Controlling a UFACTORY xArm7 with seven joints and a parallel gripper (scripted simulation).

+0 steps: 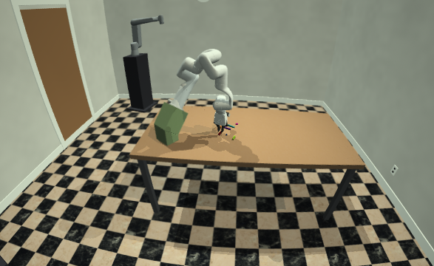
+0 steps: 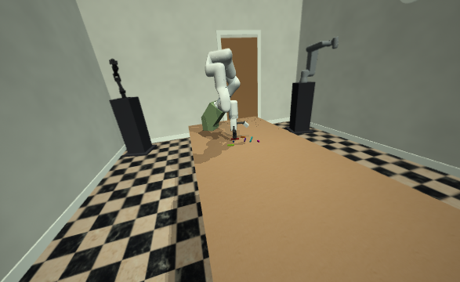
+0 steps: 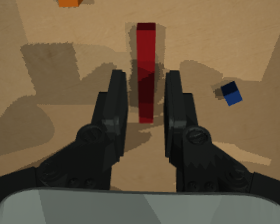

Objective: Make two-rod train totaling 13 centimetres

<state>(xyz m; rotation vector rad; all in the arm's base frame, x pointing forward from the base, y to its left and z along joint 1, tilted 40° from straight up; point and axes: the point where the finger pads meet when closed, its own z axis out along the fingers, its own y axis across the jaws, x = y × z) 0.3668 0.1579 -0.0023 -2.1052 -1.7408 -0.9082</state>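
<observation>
Now: the red rod 30 mm below my hand. The rest, counted from my hand: orange rod 30 mm behind, 70 mm to the left, 30 mm below; then small blue rod 60 mm ahead, 20 mm to the right, 30 mm below; then purple rod 30 mm ahead, 80 mm to the left, 30 mm below.
</observation>
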